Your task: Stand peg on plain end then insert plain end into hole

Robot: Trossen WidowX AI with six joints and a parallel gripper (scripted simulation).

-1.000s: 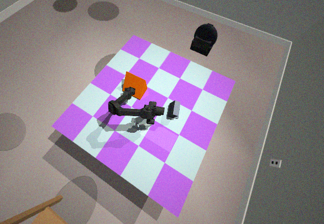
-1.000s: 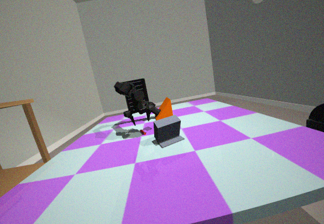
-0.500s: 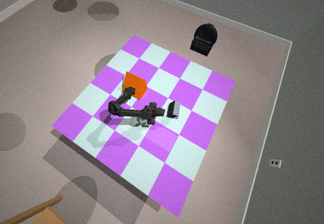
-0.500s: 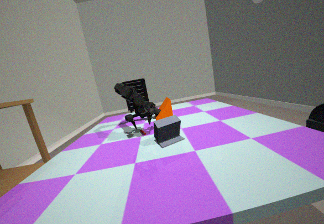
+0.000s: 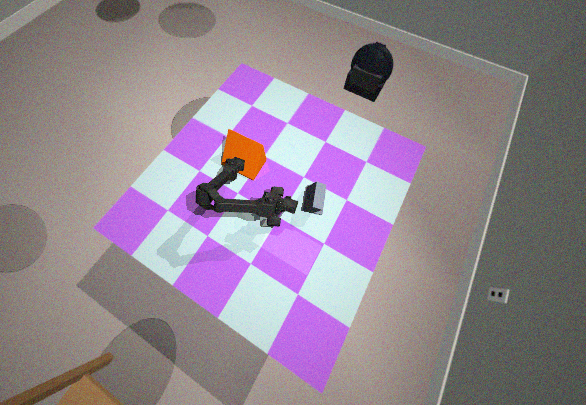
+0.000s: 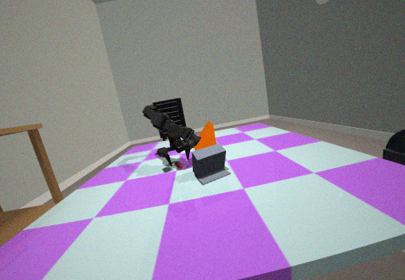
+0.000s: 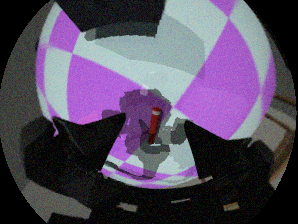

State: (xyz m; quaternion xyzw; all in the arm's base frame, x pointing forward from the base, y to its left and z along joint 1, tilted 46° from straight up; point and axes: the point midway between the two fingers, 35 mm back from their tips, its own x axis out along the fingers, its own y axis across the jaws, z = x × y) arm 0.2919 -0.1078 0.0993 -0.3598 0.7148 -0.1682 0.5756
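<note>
Right now my gripper tip is 20 mm above the red peg and 10 mm past it. Also, from my gripper tip: grey sloped panel (150 mm ahead, 130 mm to the left, 30 mm above).
</note>
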